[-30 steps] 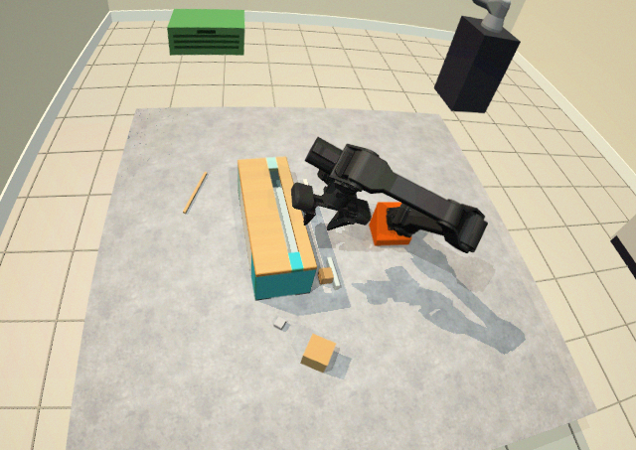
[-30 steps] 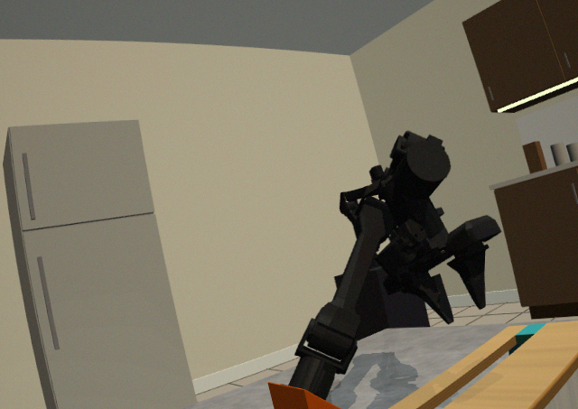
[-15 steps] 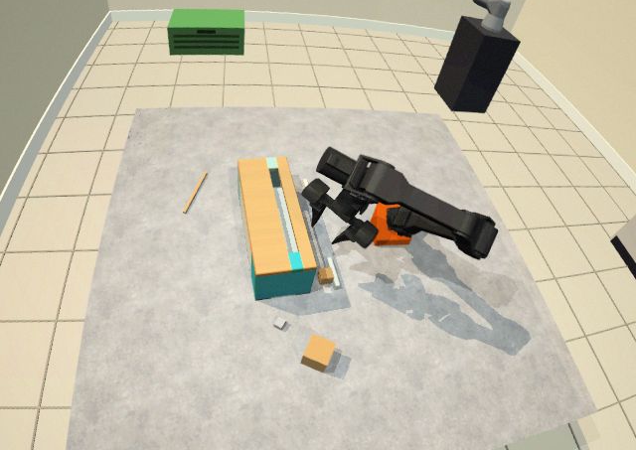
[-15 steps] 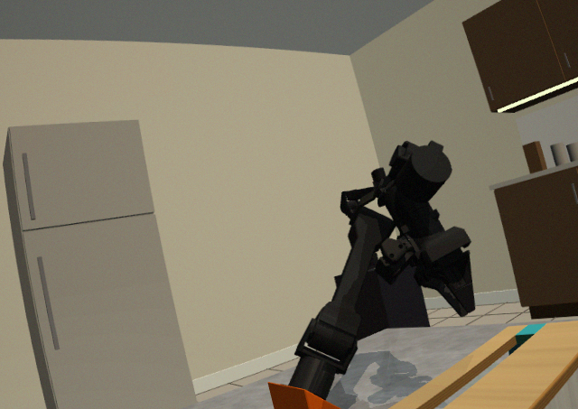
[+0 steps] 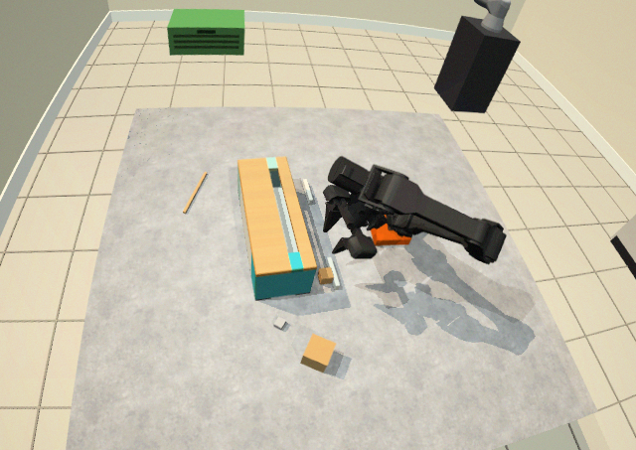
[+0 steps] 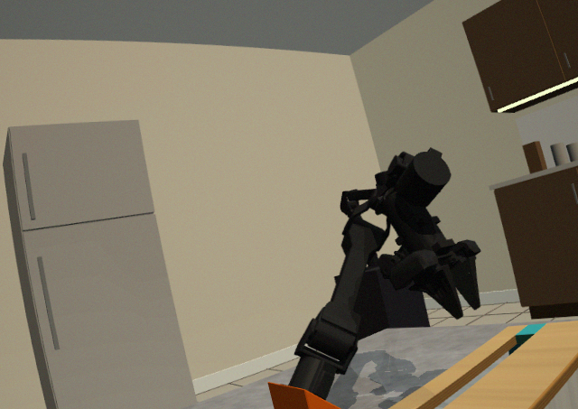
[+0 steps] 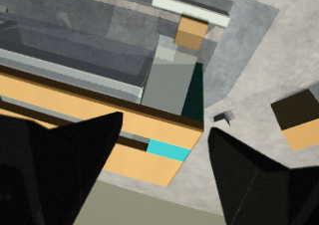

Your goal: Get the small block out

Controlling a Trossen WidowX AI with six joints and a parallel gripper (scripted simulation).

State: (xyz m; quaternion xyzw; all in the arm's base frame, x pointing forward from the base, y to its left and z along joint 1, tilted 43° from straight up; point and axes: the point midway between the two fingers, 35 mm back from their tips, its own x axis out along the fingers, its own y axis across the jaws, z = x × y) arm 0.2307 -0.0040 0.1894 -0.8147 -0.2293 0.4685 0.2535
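My gripper tip is 10 mm past the small block, 10 mm to the right of it and 150 mm above it. Also, from my gripper tip: thin wooden stick 320 mm ahead, 340 mm to the right, 160 mm below; tiny grey cube 120 mm ahead, 120 mm to the left, 160 mm below; long box 70 mm ahead, 150 mm to the right, 100 mm below.
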